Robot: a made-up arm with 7 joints.
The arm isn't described. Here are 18 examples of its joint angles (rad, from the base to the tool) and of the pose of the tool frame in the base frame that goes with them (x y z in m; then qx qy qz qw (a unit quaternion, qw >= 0)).
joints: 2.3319 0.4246 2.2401 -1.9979 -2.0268 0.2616 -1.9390
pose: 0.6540 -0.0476 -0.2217 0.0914 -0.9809 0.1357 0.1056
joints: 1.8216 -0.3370 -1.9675 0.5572 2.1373 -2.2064 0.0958
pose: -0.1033 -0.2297 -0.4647 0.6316 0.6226 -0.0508 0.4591
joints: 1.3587 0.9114 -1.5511 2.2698 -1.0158 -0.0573 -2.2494
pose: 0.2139 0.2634 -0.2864 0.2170 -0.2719 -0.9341 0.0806
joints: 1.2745 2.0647 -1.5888 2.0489 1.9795 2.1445 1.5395
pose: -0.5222 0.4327 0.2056 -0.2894 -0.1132 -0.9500 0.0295
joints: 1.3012 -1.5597 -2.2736 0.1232 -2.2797 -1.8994 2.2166
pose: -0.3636 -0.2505 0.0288 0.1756 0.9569 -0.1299 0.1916
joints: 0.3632 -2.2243 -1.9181 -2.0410 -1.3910 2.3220 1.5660
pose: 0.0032 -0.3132 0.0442 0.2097 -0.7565 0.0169 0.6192
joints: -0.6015 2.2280 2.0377 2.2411 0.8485 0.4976 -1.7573
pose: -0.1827 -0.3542 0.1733 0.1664 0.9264 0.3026 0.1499
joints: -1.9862 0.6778 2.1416 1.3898 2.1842 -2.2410 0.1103
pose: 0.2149 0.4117 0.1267 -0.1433 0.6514 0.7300 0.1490
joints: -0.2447 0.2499 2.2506 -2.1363 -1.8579 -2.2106 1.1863
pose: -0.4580 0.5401 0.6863 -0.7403 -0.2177 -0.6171 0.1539
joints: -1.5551 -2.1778 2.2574 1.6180 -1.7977 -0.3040 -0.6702
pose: -0.5989 0.1629 0.2760 -0.3329 -0.6410 -0.3578 0.5918
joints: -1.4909 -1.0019 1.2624 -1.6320 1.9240 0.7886 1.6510
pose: 0.6646 -0.3902 0.6147 -0.2230 -0.0704 -0.0503 0.9710
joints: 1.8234 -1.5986 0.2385 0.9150 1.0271 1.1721 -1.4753
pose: 0.2749 0.3749 -0.1973 -0.3433 0.2530 -0.8920 0.1501
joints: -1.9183 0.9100 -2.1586 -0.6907 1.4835 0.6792 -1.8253
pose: 0.2223 0.6526 0.0181 0.0978 -0.0822 -0.8721 0.4724
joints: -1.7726 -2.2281 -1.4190 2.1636 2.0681 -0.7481 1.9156
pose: 0.4349 0.0658 0.1726 0.8811 -0.4089 -0.0876 0.2208
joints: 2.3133 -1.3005 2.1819 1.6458 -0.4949 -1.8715 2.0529
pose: 0.8221 0.1610 -0.0273 -0.5418 -0.1269 0.4307 0.7105
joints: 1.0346 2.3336 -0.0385 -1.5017 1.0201 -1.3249 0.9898
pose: 0.3520 -0.0737 0.3101 -0.5140 0.5851 -0.6256 0.0452
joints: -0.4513 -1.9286 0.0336 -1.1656 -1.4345 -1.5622 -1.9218
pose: 0.0088 -0.5915 -0.0568 0.1297 0.2713 0.5450 0.7827
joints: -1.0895 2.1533 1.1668 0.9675 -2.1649 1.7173 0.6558
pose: -0.7477 -0.1209 0.2231 0.0764 -0.9182 -0.1959 0.3356
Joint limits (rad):
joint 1: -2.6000..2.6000
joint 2: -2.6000..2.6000
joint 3: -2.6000..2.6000
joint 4: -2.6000..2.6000
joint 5: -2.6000..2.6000
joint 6: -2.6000..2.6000
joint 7: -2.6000..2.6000
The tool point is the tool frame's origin. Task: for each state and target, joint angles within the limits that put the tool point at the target. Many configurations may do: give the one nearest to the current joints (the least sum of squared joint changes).
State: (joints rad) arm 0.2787 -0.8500 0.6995 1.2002 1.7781 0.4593 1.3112
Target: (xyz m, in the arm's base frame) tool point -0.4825 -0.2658 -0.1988
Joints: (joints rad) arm -0.3009 -0.4133 0.9230 1.0765 1.0589 0.5404 1.1661
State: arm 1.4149 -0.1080 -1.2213 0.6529 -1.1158 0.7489 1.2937
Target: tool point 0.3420 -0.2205 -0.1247
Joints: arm 1.2869 -0.6142 -1.0751 0.0110 -1.0292 1.6210 1.2780
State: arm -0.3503 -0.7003 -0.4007 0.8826 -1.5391 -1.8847 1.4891
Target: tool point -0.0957 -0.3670 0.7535
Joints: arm -0.6605 -1.1688 -0.4688 0.1462 -1.5192 -1.2592 1.4861
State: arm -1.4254 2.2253 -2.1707 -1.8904 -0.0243 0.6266 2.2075
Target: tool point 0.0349 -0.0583 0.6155
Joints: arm -1.5110 2.4052 -1.9752 -1.9618 -0.8150 0.9467 2.2453
